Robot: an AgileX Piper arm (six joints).
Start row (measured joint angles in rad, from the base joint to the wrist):
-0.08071, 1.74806, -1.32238, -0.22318, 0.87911, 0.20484
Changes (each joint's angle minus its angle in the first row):
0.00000, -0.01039, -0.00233, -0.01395, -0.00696, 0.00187
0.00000, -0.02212, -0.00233, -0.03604, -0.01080, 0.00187
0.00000, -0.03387, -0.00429, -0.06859, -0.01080, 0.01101
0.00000, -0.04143, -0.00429, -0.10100, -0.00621, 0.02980
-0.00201, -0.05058, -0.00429, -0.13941, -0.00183, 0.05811
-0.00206, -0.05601, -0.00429, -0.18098, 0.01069, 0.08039
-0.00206, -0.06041, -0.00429, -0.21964, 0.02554, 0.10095
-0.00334, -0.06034, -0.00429, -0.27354, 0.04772, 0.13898
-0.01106, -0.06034, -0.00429, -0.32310, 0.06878, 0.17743
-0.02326, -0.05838, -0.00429, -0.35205, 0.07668, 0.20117
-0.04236, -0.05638, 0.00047, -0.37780, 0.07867, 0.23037
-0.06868, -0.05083, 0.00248, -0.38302, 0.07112, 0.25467
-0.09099, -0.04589, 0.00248, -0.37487, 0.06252, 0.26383
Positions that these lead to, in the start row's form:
-0.08071, 1.73767, -1.32471, -0.23713, 0.87215, 0.20671
-0.08071, 1.72594, -1.32471, -0.25922, 0.86831, 0.20671
-0.08071, 1.71419, -1.32667, -0.29177, 0.86831, 0.21585
-0.08071, 1.70663, -1.32667, -0.32418, 0.87290, 0.23464
-0.08272, 1.69748, -1.32667, -0.36259, 0.87728, 0.26295
-0.08277, 1.69205, -1.32667, -0.40416, 0.88980, 0.28523
-0.08277, 1.68765, -1.32667, -0.44282, 0.90465, 0.30579
-0.08405, 1.68772, -1.32667, -0.49672, 0.92683, 0.34382
-0.09177, 1.68772, -1.32667, -0.54628, 0.94789, 0.38227
-0.10397, 1.68968, -1.32667, -0.57523, 0.95579, 0.40601
-0.12307, 1.69168, -1.32191, -0.60098, 0.95778, 0.43521
-0.14939, 1.69723, -1.31990, -0.60620, 0.95023, 0.45951
-0.17170, 1.70217, -1.31990, -0.59805, 0.94163, 0.46867

